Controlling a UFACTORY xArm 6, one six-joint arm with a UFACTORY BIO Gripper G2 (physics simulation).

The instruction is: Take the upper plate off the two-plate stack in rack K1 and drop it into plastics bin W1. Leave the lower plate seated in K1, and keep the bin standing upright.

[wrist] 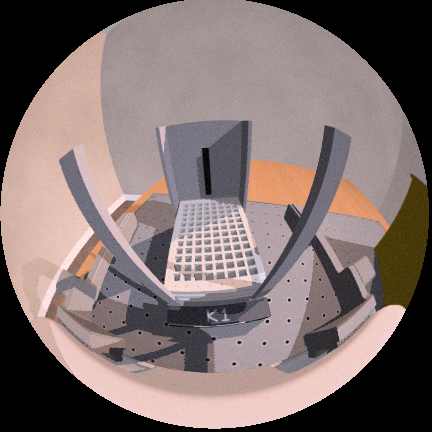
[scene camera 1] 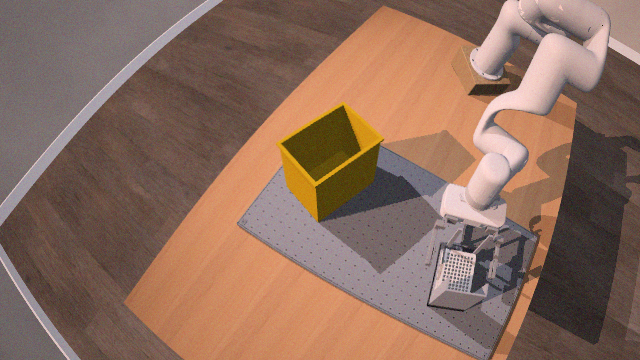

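Observation:
The upper plate, pale with a grid of square wells, lies face up on the stack in grey rack K1, between its corner posts. Stacked pale edges show below its front edge in the wrist view; the lower plate is mostly hidden. My gripper is open wide, its fingers apart on either side of the rack, with nothing between them touching the fingers. The yellow plastics bin W1 stands upright and open-topped; its visible inside holds no plate.
Rack and bin stand on a grey perforated board on the wooden table. The rack's tall posts and slotted end wall rise above the plate. The arm's base sits on a wooden block at the table's far end.

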